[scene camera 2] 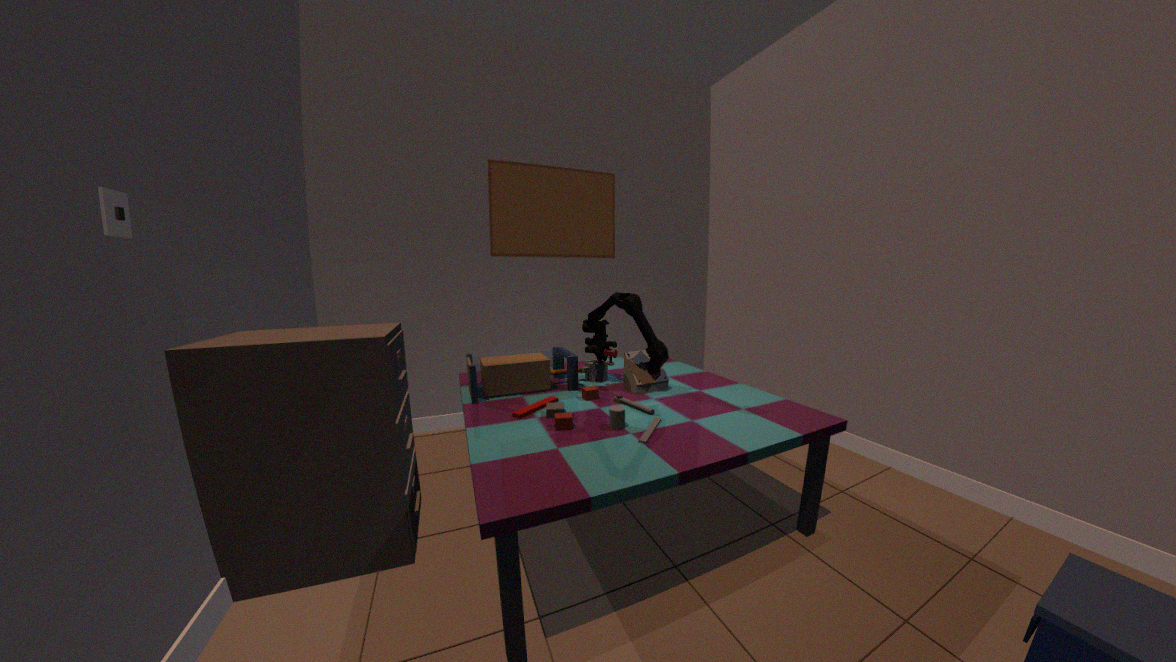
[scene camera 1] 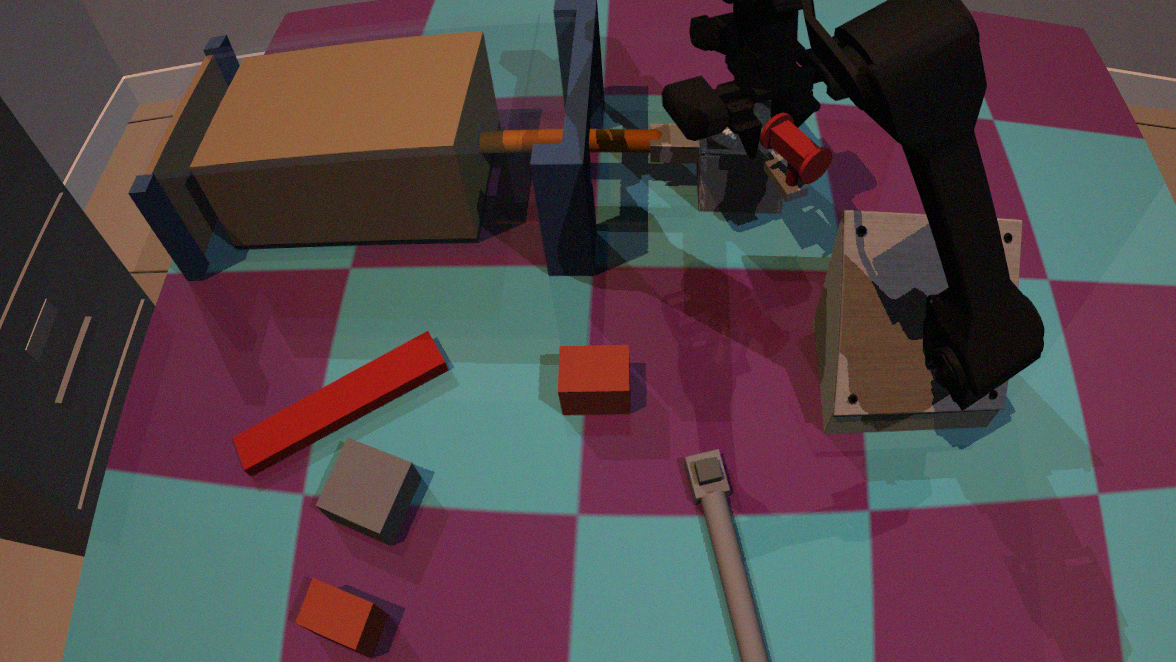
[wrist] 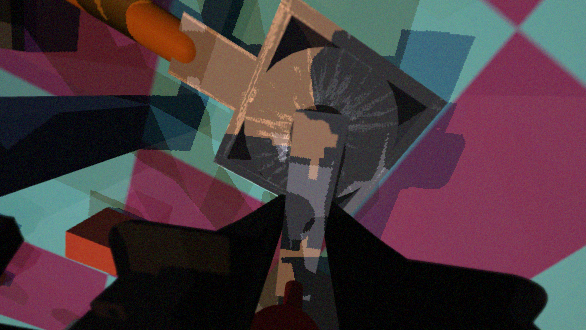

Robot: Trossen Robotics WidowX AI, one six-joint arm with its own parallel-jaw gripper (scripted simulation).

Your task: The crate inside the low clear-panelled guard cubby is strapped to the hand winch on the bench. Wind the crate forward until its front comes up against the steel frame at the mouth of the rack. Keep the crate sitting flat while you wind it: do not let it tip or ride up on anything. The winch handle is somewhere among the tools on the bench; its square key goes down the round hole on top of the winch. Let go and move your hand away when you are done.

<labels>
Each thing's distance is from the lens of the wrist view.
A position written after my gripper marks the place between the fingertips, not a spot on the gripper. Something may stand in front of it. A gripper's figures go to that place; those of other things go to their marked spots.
my gripper (wrist: 305, 204): 0.12 m
grey winch (wrist: 307, 62): 0.10 m
orange block (wrist: 87, 242): 0.32 m
The marked spots on the grey winch and the orange block are 0.30 m apart.
</labels>
